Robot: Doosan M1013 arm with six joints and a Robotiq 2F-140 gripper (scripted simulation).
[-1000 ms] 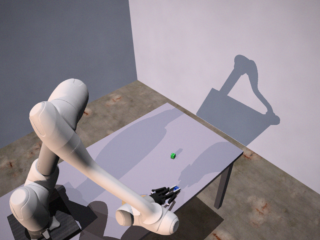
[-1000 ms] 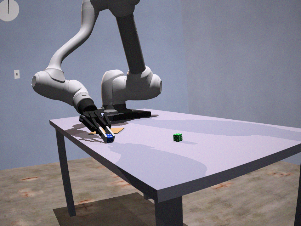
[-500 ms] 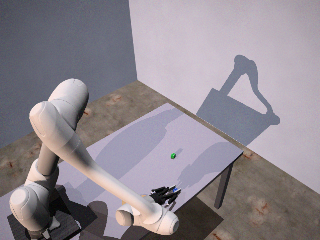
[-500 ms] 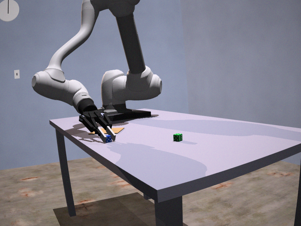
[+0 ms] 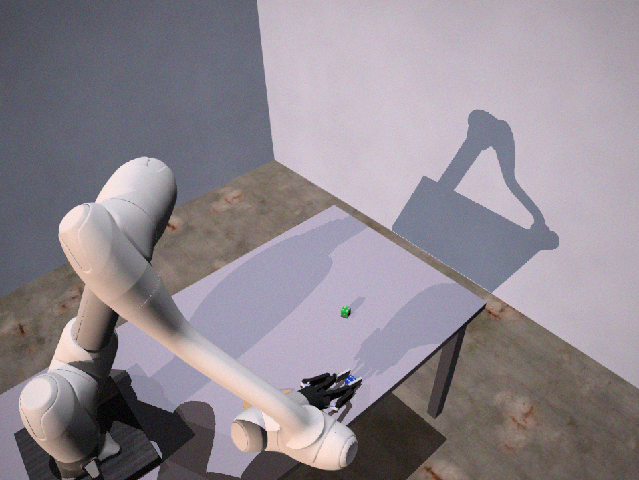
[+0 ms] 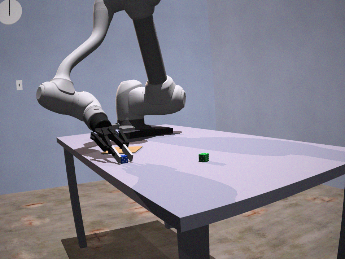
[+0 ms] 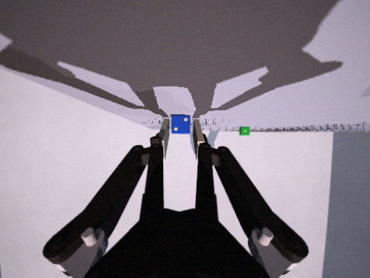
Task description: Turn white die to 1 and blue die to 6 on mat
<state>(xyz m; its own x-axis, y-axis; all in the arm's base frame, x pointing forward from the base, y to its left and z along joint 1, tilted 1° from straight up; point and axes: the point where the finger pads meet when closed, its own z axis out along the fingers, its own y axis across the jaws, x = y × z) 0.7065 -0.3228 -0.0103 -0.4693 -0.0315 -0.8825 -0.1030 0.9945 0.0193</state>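
Right now the blue die is 20 mm below my hand and 10 mm ahead of it. Also, from my hand: green die: 210 mm to the left, 190 mm ahead, 20 mm below; then white die: 260 mm behind, 100 mm to the left, 10 mm below; then tan mat: 230 mm behind, 90 mm to the left, 30 mm below.
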